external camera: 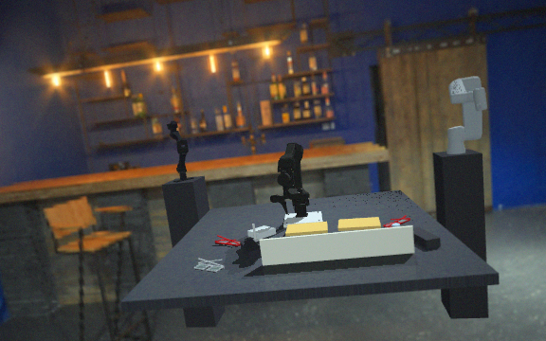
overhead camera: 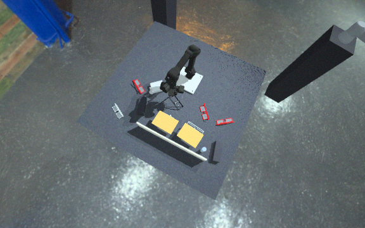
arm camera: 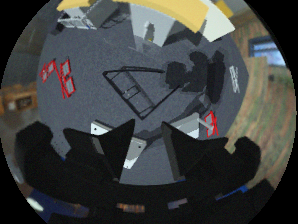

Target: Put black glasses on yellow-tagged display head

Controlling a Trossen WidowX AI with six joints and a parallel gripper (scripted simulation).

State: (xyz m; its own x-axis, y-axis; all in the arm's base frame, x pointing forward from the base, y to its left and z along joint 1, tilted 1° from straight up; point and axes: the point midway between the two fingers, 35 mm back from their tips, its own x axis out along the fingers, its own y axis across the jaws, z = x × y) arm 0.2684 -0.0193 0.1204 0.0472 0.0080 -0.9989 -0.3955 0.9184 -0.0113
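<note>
Right now my gripper tip is 160 mm to the left of the white block, 90 mm above it and 10 mm past it. The rest, counted from my gripper tip: white peg: 180 mm to the right, 80 mm below, 60 mm ahead; long white board: 340 mm ahead, 210 mm to the left, 50 mm below; pale blue tag: 460 mm to the left, 250 mm ahead, 50 mm below.
</note>
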